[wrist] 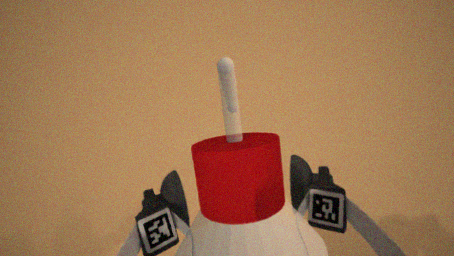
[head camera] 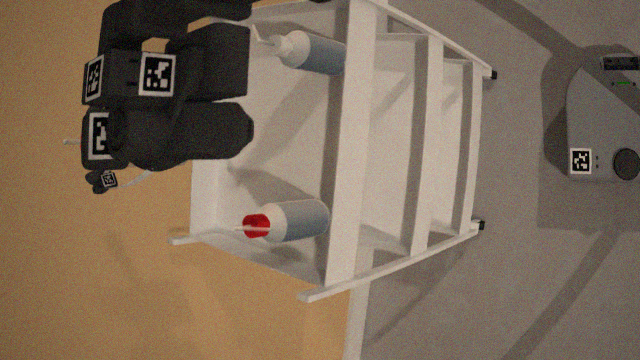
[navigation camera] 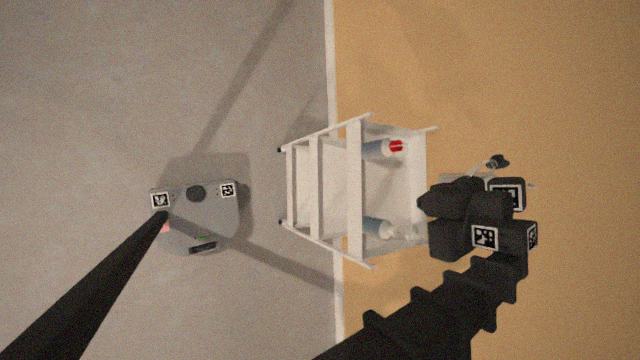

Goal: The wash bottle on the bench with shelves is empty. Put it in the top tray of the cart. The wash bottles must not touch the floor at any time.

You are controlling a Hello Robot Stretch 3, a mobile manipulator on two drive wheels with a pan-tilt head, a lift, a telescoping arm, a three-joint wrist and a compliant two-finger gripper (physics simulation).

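Places are measured from the robot's base along level axes (x ahead, y left, z up), in centimetres.
Pixels of known places: robot's base at its link origin: (head camera: 625, 162) (navigation camera: 195, 192).
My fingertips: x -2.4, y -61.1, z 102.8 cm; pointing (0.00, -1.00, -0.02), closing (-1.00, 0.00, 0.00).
Note:
For each thing: its top centre in the pictures, then the offset to it from my fingertips. "pt": a spot on its surface instead.
- top tray at a spot on its surface: (head camera: 350, 150) (navigation camera: 355, 184) pt dx +1.3, dy +17.6, dz -32.5 cm
- white cart at a spot on its surface: (head camera: 420, 150) pt dx +0.8, dy +13.6, dz -63.1 cm
- red-capped blue bottle at its top centre: (head camera: 239, 229) (navigation camera: 405, 144) dx +11.6, dy +9.1, dz -19.2 cm
- white-topped blue bottle at its top centre: (head camera: 254, 37) (navigation camera: 407, 236) dx -14.2, dy +11.7, dz -19.2 cm
My gripper (head camera: 102, 142) (navigation camera: 500, 187) (wrist: 235, 182) is shut on a pale wash bottle (head camera: 72, 142) (navigation camera: 450, 177) (wrist: 240, 175) with a red cap and a thin white nozzle. Its fingers stand on both sides of the bottle, just below and beside the cap. In the head and navigation views the black wrist hides most of the bottle and one finger. The bottle is upright and hangs above the top tray (head camera: 350, 150) (navigation camera: 354, 185) of the white cart (head camera: 420, 150) (navigation camera: 314, 190). How far it stands over the tray is unclear.
A red-capped blue bottle (head camera: 302, 220) (navigation camera: 376, 149) and a white-topped blue bottle (head camera: 325, 54) (navigation camera: 372, 225) stand at opposite ends of the top tray. An orange wall (head camera: 100, 300) (navigation camera: 500, 65) (wrist: 100, 75) rises behind the cart. My base (head camera: 600, 130) (navigation camera: 215, 215) is on the grey floor.

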